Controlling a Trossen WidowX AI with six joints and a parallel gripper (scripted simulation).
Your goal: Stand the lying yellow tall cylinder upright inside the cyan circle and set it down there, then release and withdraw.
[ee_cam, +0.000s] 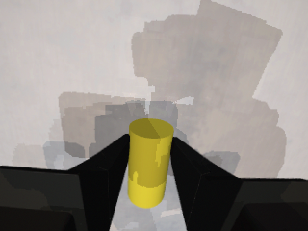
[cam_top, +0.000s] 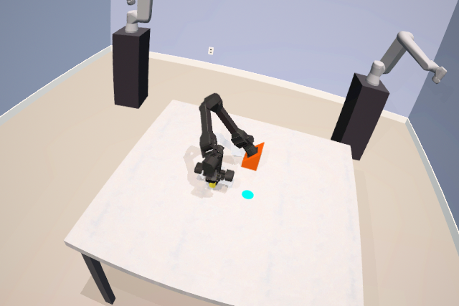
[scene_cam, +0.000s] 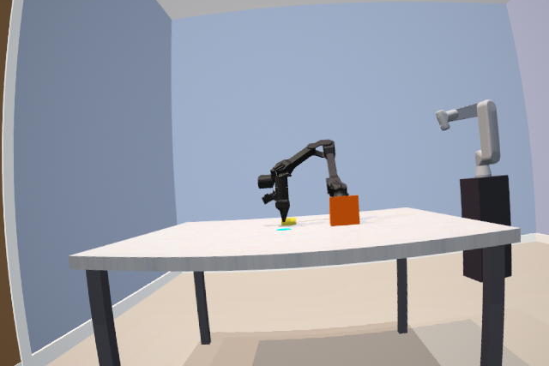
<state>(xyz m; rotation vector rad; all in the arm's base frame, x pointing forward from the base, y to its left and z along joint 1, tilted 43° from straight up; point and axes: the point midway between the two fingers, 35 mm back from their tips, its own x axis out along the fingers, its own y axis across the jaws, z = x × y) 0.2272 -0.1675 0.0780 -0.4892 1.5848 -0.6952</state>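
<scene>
Now: the cyan circle 1 cm ahead of my gripper tip, 18 cm to the left of it and 2 cm below it. The rest, counted from my gripper tip: yellow tall cylinder (2 cm behind).
</scene>
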